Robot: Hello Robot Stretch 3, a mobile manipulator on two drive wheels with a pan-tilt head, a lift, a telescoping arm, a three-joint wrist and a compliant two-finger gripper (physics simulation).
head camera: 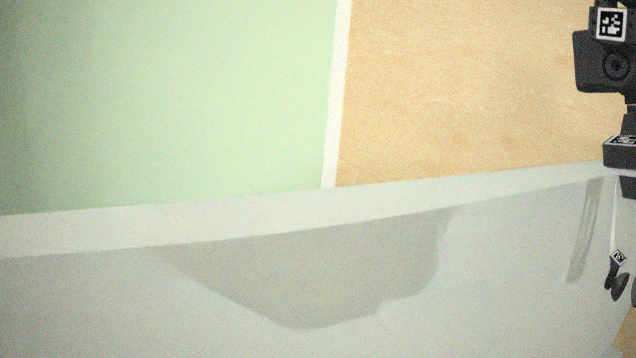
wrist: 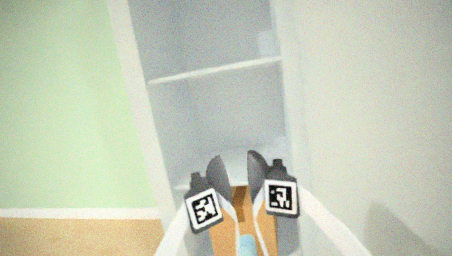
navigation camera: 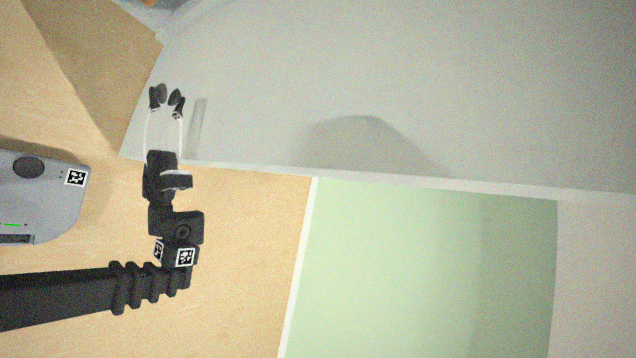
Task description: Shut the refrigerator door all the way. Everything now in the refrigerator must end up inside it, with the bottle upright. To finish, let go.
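Frame: origin at the robot's base, x ahead, y left, z up, level; millimetres.
Where they show: gripper, fingertip midpoint: (head camera: 626,303) (wrist: 236,170) (navigation camera: 169,86); robot's base, origin of the base link: (navigation camera: 29,166).
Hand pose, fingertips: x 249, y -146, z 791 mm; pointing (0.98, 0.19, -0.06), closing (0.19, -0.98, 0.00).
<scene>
Each offset is from my fingertips to the top centre of the thing. Level surfaces: height alone.
The white refrigerator door (head camera: 489,289) (navigation camera: 348,57) (wrist: 369,105) stands partly open. In the wrist view it fills the right side, and the gap beside it shows the refrigerator's inside with a white shelf @[111 mm up] (wrist: 214,72). A cardboard box @[767 mm ahead, 128 mm left, 393 mm down] (wrist: 219,235) and the light blue top of a bottle @[537 mm ahead, 113 mm left, 521 mm down] (wrist: 246,246) show low in the gap behind my fingers; the rest of both is hidden. My gripper (wrist: 236,170) (navigation camera: 166,96) (head camera: 626,287) is against the door's outer face near its free edge. Its pads are nearly shut with a narrow gap, and nothing is between them.
A pale green wall (head camera: 155,97) (navigation camera: 426,269) (wrist: 52,105) with a white baseboard (wrist: 70,212) meets the wooden floor @[790 mm down] (head camera: 466,89) (navigation camera: 233,250). My telescoping arm (navigation camera: 129,285) reaches in from the left in the navigation view.
</scene>
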